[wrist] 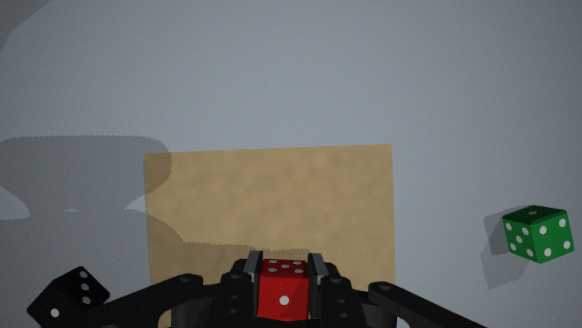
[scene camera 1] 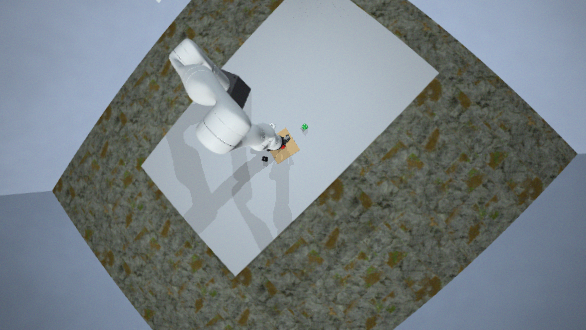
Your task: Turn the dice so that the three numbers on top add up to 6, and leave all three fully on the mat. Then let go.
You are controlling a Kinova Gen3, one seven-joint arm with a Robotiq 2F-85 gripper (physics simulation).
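Places are measured from the arm's base along level axes (x ahead, y left, z up), in centimetres.
Pixels of known places: gripper, fingertip midpoint: [wrist: 284, 269].
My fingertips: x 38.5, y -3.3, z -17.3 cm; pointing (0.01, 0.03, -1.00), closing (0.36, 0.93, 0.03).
For each thing: its top centre in the pictures, then the offset to it from my fingertips. Level surfaces: height alone.
- red die, middle of its top: [wrist: 284, 300] [scene camera 1: 281, 145] dx +0.7, dy -0.3, dz +2.2 cm
- tan square mat, middle of its top: [wrist: 274, 272] [scene camera 1: 281, 145] dx +0.2, dy -0.6, dz -0.6 cm
- black die, middle of its top: [wrist: 54, 313] [scene camera 1: 264, 158] dx -1.9, dy -11.8, dz +1.5 cm
- green die, middle of its top: [wrist: 555, 237] [scene camera 1: 304, 126] dx +3.0, dy +14.7, dz +1.5 cm
- large pale table top, its level: dz -1.0 cm
My gripper [scene camera 1: 282, 144] [wrist: 284, 269] is shut on the red die [scene camera 1: 283, 147] [wrist: 283, 292], over the tan square mat [scene camera 1: 292, 148] [wrist: 280, 200]. In the wrist view the red die shows a five on its far face and a one on the face toward the camera. Its height above the mat is hard to tell. A black die [scene camera 1: 265, 159] [wrist: 65, 300] sits off the mat, left in the wrist view, showing a one and a three. A green die [scene camera 1: 304, 127] [wrist: 540, 235] sits off the mat on the right, showing a one, a five and a four. The arm partly hides the mat.
The mat lies on a large pale table top [scene camera 1: 360, 80] [wrist: 300, 75]. The dark base block [scene camera 1: 239, 91] stands near the table's upper left edge in the scene view. Arm shadows fall across the table and part of the mat. A mottled floor [scene camera 1: 440, 200] surrounds the table.
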